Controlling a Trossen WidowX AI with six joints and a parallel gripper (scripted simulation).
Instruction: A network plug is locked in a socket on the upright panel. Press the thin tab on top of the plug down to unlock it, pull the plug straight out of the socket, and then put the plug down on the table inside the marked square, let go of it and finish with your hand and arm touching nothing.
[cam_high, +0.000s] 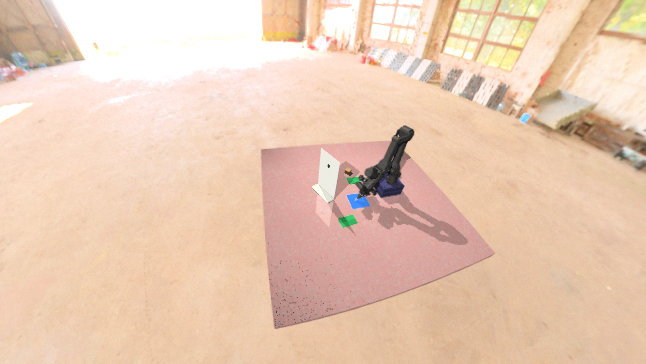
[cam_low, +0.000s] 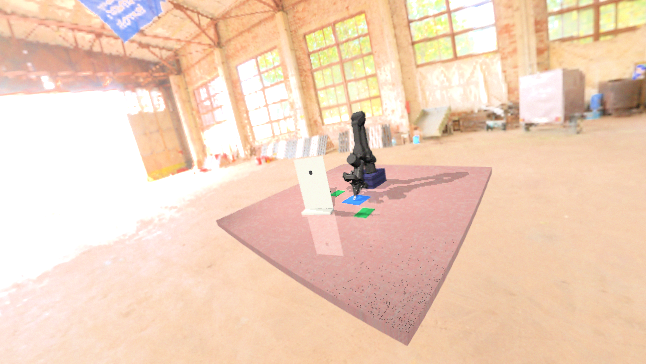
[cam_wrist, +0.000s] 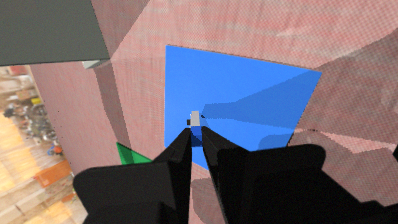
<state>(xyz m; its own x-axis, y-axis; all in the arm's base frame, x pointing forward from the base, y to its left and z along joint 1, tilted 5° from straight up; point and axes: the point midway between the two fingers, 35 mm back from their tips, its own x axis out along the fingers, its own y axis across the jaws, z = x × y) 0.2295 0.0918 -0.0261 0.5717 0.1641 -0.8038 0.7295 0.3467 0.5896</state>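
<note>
My gripper tip is now 20 mm above the blue square and 10 mm past it. Also, from my gripper tip: network plug (right at my gripper tip); then white upright panel (210 mm ahead, 110 mm above, 70 mm to the right).
</note>
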